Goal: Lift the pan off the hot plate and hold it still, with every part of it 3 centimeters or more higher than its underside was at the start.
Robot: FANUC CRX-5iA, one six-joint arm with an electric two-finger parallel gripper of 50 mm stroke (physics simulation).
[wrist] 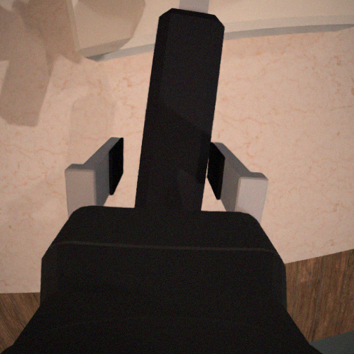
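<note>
The pan's black handle (181, 110) runs from the top of the wrist view down between the fingers and under the gripper body. A short grey metal piece (194, 5) joins its far end at the top edge. The pan's bowl does not show. My gripper (165, 157) is open, with one finger on each side of the handle. The right finger pad appears very close to the handle's edge, and a wider gap shows on the left; whether the right pad touches cannot be told. Part of the cream hot plate (260, 17) shows along the top.
The hot plate's front edge crosses the top of the view, beyond the fingers. A pale marbled table top (295, 125) lies under the handle. Its curved edge is at the lower right and lower left, with brown wooden floor (325, 285) beyond. Shadows fall at the upper left.
</note>
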